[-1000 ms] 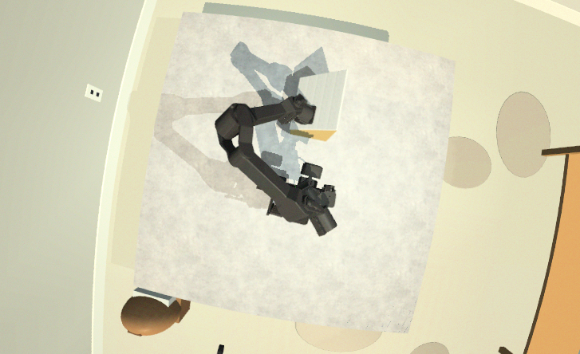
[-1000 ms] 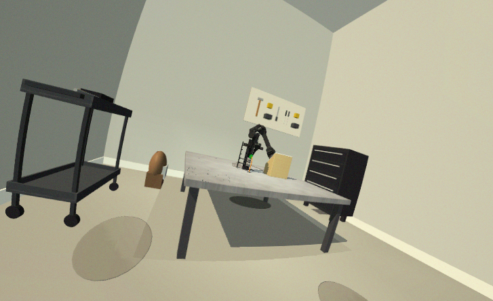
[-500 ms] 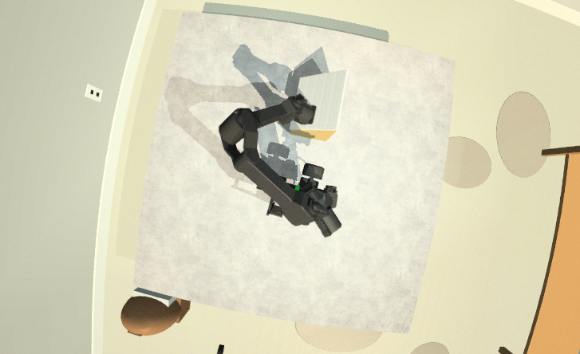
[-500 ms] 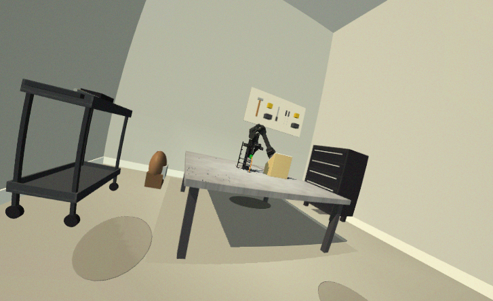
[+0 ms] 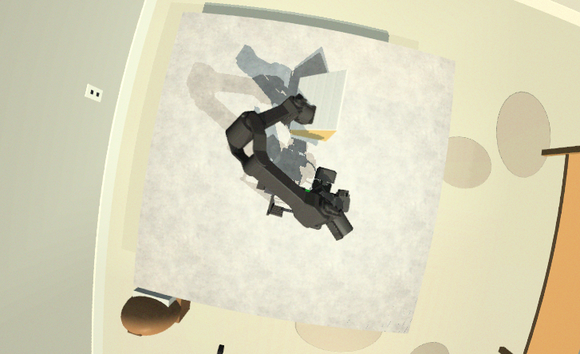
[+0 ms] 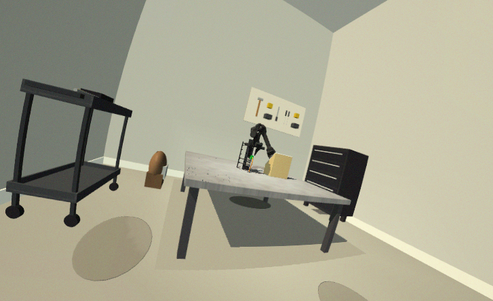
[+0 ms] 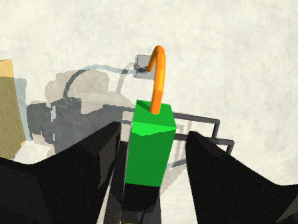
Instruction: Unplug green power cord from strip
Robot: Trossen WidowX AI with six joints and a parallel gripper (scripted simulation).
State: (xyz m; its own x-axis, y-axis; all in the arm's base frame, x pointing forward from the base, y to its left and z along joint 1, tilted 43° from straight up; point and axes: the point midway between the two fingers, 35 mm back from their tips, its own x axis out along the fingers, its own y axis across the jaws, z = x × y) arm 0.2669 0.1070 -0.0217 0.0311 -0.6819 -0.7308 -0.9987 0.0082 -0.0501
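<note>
My gripper tip is 4 cm to the left of the green plug and 1 cm above it.
</note>
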